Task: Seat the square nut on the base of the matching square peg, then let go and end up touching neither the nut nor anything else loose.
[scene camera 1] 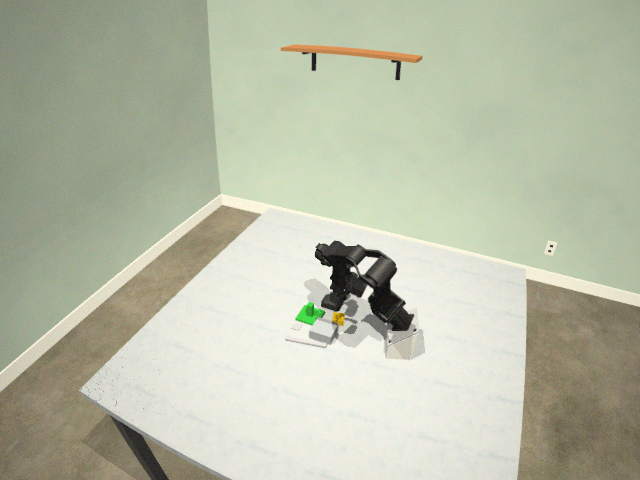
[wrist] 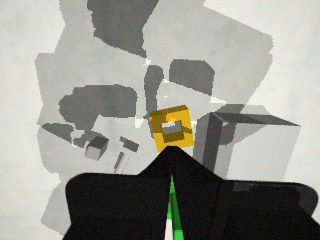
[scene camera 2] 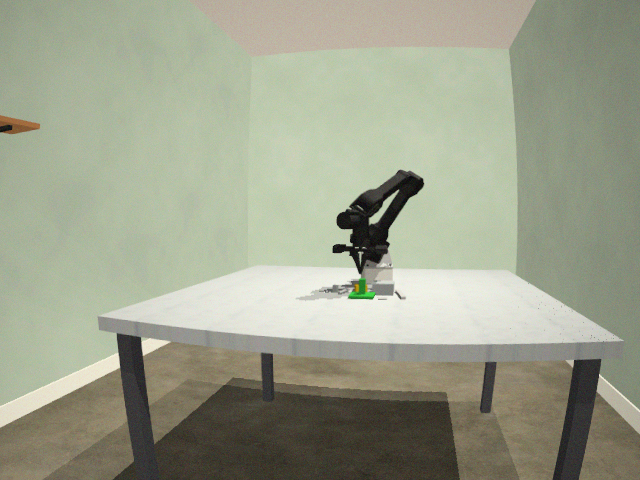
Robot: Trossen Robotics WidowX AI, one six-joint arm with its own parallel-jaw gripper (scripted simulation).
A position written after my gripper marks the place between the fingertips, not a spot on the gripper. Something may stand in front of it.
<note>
I see my gripper (scene camera 1: 338,308).
My gripper shows as well in the wrist view (wrist: 171,151).
</note>
